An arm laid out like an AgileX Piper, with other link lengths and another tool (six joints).
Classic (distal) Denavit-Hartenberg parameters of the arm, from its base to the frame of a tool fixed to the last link. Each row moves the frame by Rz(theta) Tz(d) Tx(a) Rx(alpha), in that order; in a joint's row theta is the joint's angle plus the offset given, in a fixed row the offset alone. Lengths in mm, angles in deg.
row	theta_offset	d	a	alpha
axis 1	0.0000	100.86	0.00	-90.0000
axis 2	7.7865	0.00	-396.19	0.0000
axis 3	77.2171	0.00	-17.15	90.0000
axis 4	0.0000	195.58	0.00	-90.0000
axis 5	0.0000	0.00	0.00	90.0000
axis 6	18.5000	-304.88	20.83	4.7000
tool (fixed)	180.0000	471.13	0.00	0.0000
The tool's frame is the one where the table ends.
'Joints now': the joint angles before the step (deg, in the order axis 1, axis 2, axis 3, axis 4, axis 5, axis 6). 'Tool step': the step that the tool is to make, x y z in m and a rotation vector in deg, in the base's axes. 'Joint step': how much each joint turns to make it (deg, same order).
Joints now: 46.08, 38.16, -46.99, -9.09, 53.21, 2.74
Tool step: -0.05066, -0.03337, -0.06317, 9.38, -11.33, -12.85
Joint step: -14.44, -18.19, 16.17, 0.00, -12.71, 0.84
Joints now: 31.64, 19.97, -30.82, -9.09, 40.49, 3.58
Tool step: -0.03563, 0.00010, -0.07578, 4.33, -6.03, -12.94
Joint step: -13.90, -13.86, 14.80, 0.62, -8.20, 1.23
